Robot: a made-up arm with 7 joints. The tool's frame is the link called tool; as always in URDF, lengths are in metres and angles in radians. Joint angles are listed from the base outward. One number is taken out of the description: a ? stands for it. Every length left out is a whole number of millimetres.
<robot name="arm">
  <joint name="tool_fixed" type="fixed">
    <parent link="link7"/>
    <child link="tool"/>
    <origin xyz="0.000 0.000 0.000" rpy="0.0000 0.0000 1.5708"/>
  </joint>
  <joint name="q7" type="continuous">
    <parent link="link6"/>
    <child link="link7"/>
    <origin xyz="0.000 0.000 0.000" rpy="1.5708 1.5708 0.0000"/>
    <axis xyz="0 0 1"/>
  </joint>
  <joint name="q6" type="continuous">
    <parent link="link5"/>
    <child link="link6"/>
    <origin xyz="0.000 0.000 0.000" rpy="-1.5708 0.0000 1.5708"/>
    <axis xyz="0 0 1"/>
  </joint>
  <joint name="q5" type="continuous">
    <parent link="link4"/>
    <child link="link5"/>
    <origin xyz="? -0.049 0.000" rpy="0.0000 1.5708 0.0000"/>
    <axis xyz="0 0 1"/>
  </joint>
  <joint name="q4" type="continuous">
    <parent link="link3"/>
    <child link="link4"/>
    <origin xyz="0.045 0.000 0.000" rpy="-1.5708 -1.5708 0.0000"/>
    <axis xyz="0 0 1"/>
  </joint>
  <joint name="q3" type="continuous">
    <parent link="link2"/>
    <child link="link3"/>
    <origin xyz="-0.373 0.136 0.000" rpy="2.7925 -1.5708 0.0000"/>
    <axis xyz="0 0 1"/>
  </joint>
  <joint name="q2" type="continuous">
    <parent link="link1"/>
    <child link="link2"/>
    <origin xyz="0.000 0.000 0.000" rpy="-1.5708 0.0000 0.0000"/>
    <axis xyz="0 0 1"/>
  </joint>
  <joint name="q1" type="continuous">
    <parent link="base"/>
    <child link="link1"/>
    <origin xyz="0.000 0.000 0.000" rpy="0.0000 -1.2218 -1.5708"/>
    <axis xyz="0 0 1"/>
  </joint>
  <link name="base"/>
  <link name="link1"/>
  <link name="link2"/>
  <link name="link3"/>
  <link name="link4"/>
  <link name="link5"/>
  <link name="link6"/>
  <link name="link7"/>
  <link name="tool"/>
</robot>
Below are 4 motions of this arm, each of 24 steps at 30 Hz.
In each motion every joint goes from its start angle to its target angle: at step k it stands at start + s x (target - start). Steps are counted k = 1, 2, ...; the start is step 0. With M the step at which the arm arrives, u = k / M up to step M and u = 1 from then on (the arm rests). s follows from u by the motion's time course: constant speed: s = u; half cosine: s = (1 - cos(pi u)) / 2; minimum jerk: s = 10 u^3 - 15 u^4 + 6 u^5.
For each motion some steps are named. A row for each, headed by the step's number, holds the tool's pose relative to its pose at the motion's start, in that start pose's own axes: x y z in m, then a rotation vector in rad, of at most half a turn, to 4 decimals.
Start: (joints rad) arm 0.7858 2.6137 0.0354 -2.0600 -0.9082 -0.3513 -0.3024
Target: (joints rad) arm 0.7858 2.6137 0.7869 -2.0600 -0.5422 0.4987 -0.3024
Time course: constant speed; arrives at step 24
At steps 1, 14, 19, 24:
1: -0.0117 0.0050 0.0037 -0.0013 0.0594 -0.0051
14: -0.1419 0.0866 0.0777 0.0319 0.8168 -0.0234
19: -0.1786 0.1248 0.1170 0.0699 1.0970 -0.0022
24: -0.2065 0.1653 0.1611 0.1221 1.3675 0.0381

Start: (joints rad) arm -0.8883 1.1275 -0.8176 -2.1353 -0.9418 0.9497 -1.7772
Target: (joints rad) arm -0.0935 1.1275 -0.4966 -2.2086 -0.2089 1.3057 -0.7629
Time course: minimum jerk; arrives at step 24
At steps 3, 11, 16, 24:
3: 0.0027 -0.0004 0.0030 -0.0052 -0.0195 0.0244
11: 0.0611 -0.0129 0.0860 -0.2601 -0.4846 0.5928
16: 0.0972 -0.0294 0.1700 -0.6878 -0.8256 0.9934
24: 0.1097 -0.0410 0.2202 -1.0087 -0.9645 1.1513

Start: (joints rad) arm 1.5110 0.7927 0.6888 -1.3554 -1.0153 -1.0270 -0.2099
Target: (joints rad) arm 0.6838 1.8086 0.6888 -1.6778 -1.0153 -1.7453 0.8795
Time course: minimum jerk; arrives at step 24
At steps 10, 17, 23, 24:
10: -0.1274 0.2955 -0.0834 0.1394 -0.3502 -0.1561
17: -0.0742 0.7276 0.0033 -0.1347 -0.5578 -0.4506
23: -0.0099 0.8231 0.0651 -0.2805 -0.4934 -0.5180
24: -0.0096 0.8235 0.0654 -0.2812 -0.4930 -0.5182

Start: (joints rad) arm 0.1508 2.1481 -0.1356 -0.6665 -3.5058 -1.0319 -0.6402
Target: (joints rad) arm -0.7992 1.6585 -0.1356 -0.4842 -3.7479 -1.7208 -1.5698
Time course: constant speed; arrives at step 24
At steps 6, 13, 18, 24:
6: -0.0180 0.0472 -0.0071 0.3009 -0.0594 -0.1321
13: -0.0524 0.0722 0.0098 0.6472 0.0032 -0.3048
18: -0.0778 0.0649 0.0323 0.8678 0.1295 -0.4320
24: -0.0989 0.0272 0.0633 1.0805 0.3582 -0.5806

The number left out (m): -0.401
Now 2 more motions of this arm.
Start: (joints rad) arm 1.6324 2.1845 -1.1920 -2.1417 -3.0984 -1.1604 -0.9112
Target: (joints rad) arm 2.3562 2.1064 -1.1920 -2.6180 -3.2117 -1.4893 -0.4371
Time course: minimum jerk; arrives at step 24
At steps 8, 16, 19, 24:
8: -0.0597 0.0114 0.0384 0.0140 0.1022 -0.0178
16: -0.1641 0.0674 0.1799 0.1154 0.3895 -0.0221
19: -0.1739 0.0820 0.2194 0.1578 0.4594 -0.0137
24: -0.1761 0.0880 0.2370 0.1790 0.4897 -0.0088

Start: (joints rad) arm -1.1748 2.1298 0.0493 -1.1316 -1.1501 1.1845 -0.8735
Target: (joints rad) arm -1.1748 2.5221 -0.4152 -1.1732 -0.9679 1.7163 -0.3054
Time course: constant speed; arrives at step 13
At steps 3, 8, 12, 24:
3: -0.0094 0.0036 -0.0099 0.0048 0.0997 0.0877
8: -0.0236 -0.0017 -0.0277 0.0385 0.2723 0.2288
12: -0.0354 -0.0159 -0.0451 0.0913 0.4159 0.3354
24: -0.0386 -0.0207 -0.0501 0.1084 0.4524 0.3610

